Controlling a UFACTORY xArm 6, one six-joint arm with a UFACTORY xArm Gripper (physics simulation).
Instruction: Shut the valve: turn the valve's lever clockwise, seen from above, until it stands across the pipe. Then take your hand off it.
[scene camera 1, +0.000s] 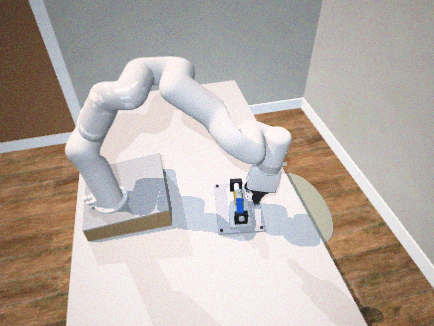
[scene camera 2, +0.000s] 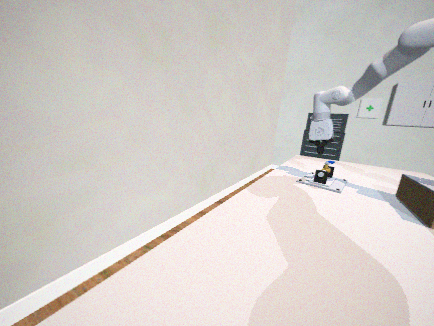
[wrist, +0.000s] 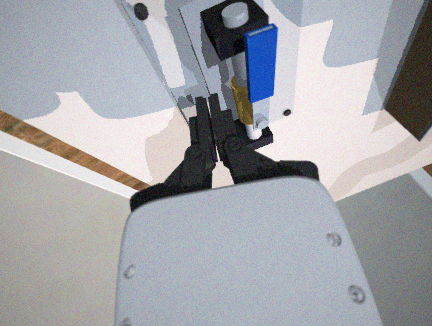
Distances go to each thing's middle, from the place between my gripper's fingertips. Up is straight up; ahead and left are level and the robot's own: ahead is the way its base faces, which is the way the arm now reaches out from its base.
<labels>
Now: hand 50 mm past the blue lever (wrist: 260, 44), 40 mm to the right of it and 30 mm above it. From my hand the other things lie so: base plate (scene camera 1: 223, 222): 30 mm behind, 80 mm to the left, 120 mm below.
</labels>
